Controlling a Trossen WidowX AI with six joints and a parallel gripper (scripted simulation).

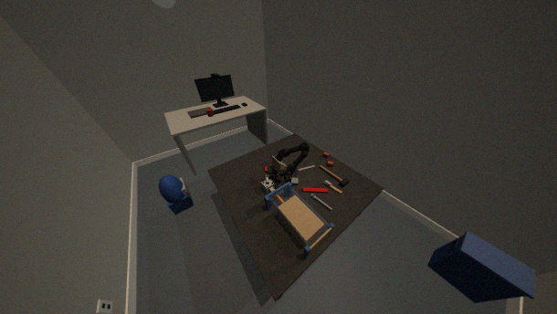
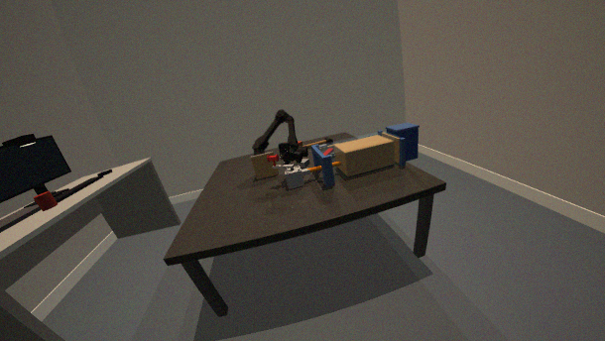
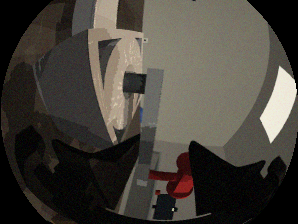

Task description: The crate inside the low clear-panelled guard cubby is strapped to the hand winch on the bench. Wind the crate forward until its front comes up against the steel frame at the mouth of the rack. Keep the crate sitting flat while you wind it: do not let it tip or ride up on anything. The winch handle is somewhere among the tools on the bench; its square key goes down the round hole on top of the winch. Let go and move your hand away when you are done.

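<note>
Right now the red knob is 40 mm behind my gripper tip, 20 mm to the left of it and 20 mm above it. Also, from my gripper tip: winch handle (10 mm to the left, 10 mm below, 10 mm behind); grey hand winch (100 mm below, 40 mm ahead, 30 mm to the right); blue frame (210 mm ahead, 20 mm below).
</note>
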